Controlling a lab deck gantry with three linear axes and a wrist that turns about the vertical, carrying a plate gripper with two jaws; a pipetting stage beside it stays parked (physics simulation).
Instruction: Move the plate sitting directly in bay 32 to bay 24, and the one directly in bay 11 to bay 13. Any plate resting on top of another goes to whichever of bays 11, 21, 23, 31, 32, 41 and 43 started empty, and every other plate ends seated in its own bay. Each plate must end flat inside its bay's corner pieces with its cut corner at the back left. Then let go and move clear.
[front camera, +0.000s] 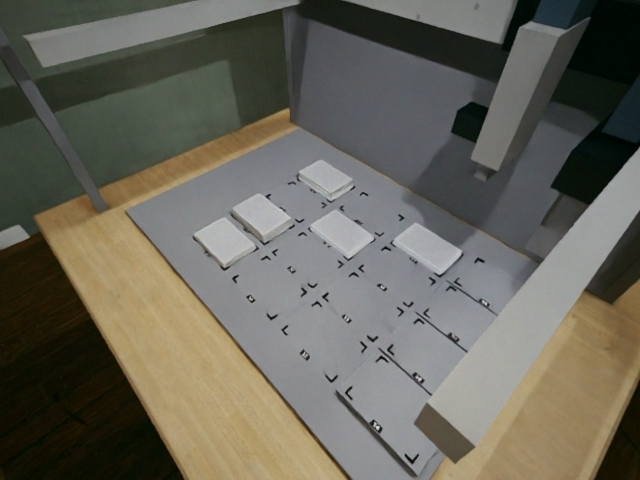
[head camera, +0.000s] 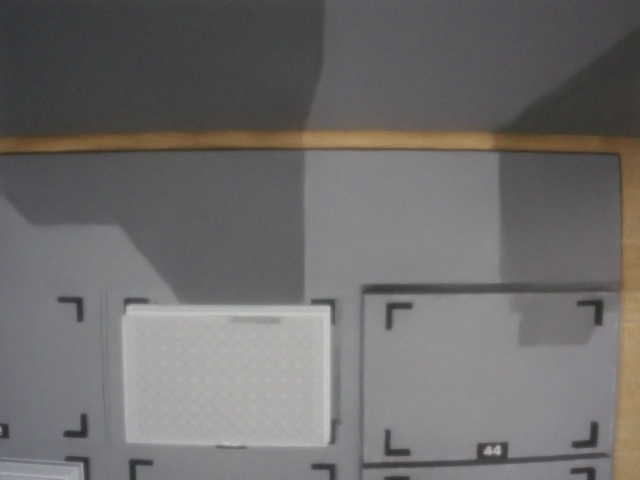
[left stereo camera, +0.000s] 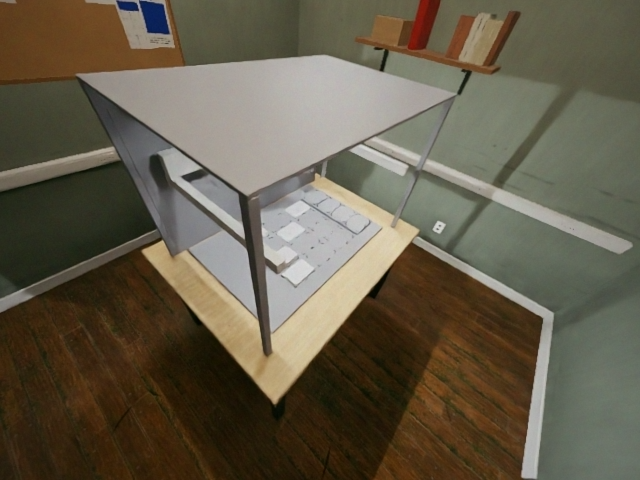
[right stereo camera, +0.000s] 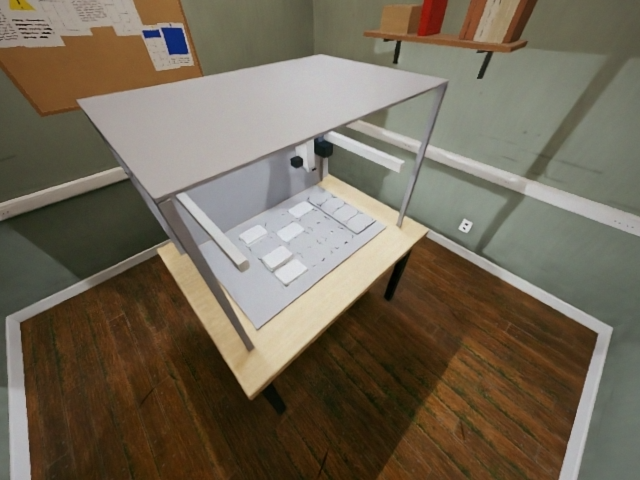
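White plates sit in bay 11, bay 21, bay 32, bay 41 and bay 43. The 21 and 41 plates look thicker; I cannot tell surely whether these are stacks. Bays 13, 24, 23 and 31 hold no plate. Cut corners are too small to tell. The gantry head hangs high at the back right, clear of the plates. My gripper's jaws cannot be made out.
A white beam crosses above the right side of the deck in the front view. A white upright stage hangs beside dark blocks. The back panel rises behind the deck. Thin raised edges border the right-hand bays.
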